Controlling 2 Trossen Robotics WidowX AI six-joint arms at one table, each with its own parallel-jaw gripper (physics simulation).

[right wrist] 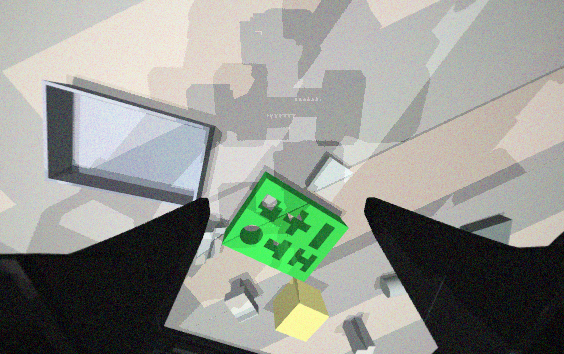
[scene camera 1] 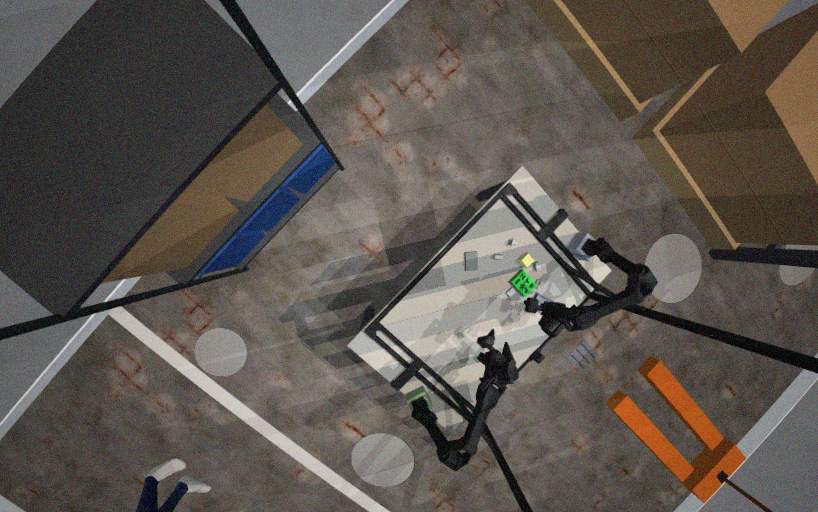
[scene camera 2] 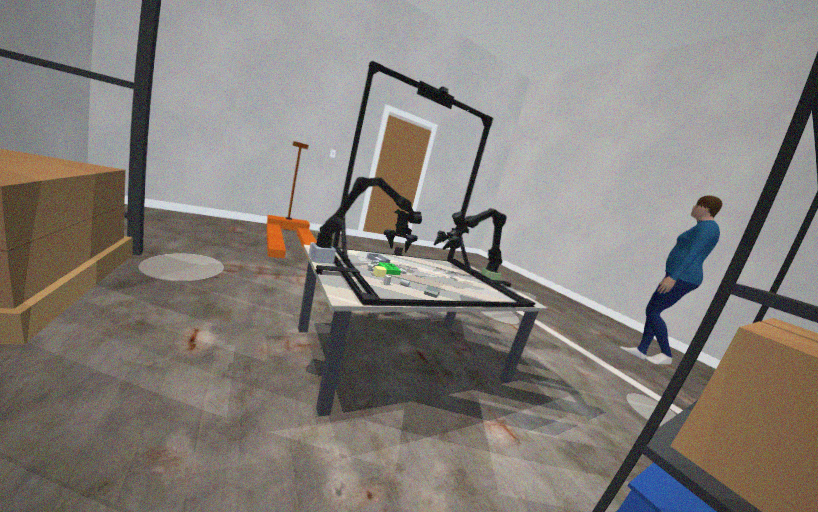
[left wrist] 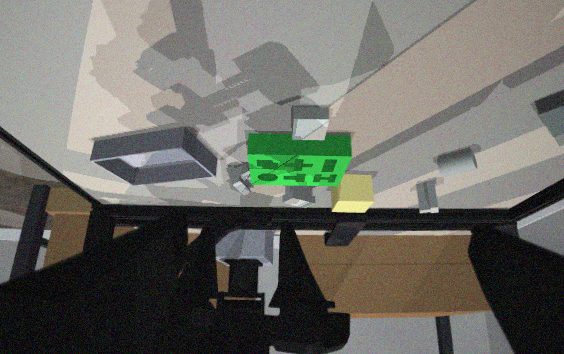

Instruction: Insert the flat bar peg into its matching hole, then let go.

My left gripper is open and holds nothing. My right gripper is open and holds nothing. Also in view: a green block with shaped holes. The table carries a yellow cube.
My left gripper shows as well in the left wrist view. My right gripper shows as well in the left wrist view.
